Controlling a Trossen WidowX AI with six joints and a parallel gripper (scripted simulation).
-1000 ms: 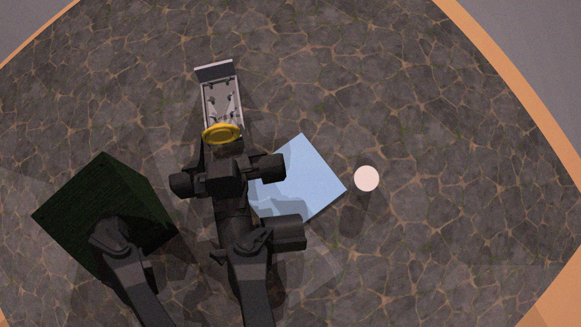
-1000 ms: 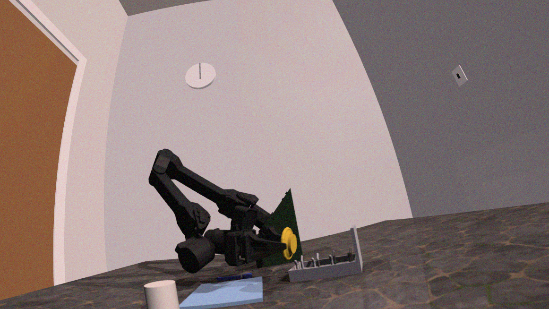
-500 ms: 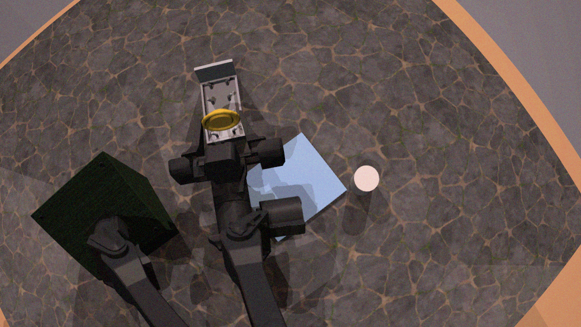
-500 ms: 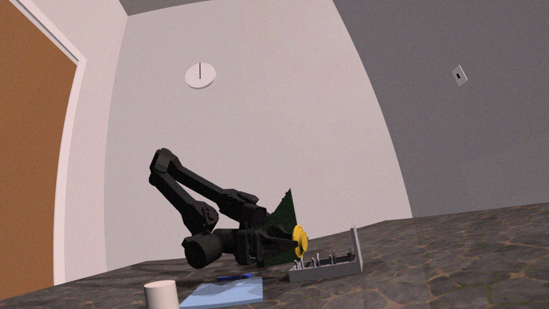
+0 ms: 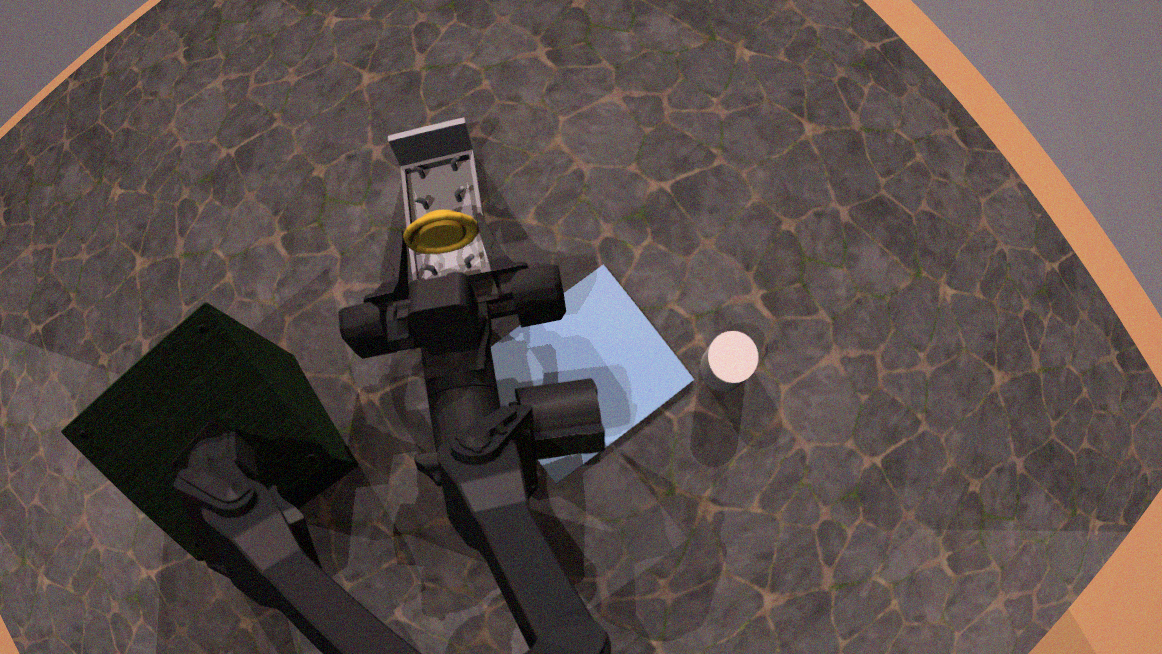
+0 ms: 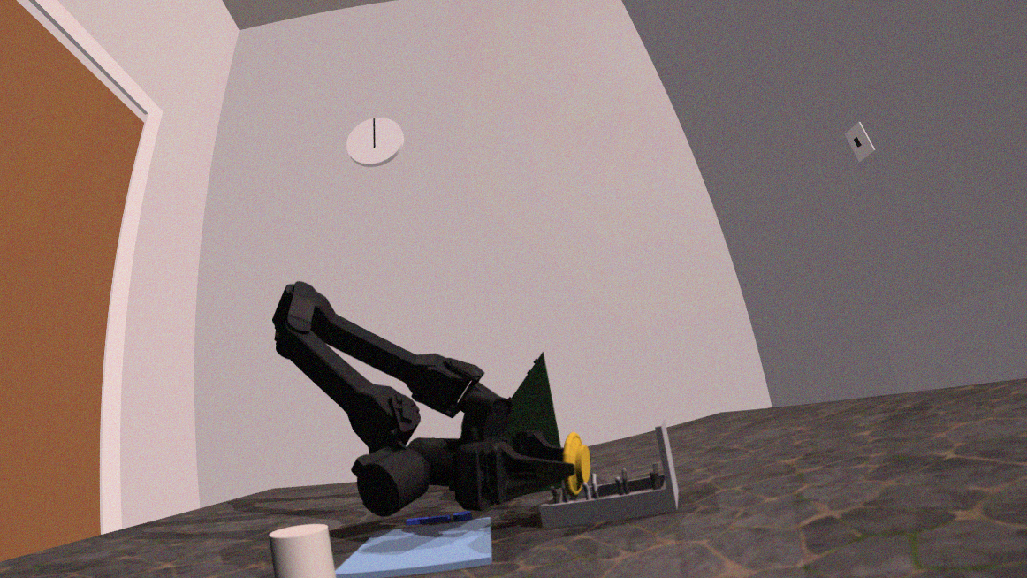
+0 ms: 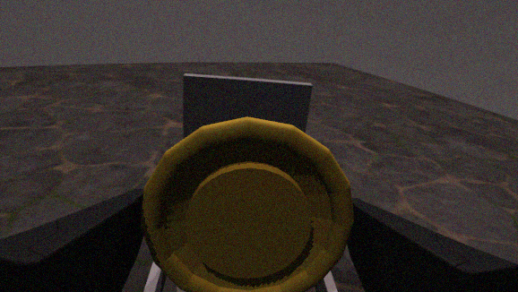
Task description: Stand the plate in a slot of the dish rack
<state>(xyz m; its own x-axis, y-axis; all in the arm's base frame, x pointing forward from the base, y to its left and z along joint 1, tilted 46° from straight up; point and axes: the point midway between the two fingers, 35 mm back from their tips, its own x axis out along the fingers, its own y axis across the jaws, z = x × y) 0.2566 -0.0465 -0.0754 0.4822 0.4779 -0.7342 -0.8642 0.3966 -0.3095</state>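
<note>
Right now the yellow plate is 1 cm to the right of my gripper tip. From my gripper tip the other things lie so: dish rack (1 cm ahead, 2 cm to the left, 3 cm below); then light blue mat (1 cm ahead, 17 cm to the right, 5 cm below); then blue spoon (10 cm behind, 15 cm to the right, 5 cm below).
</note>
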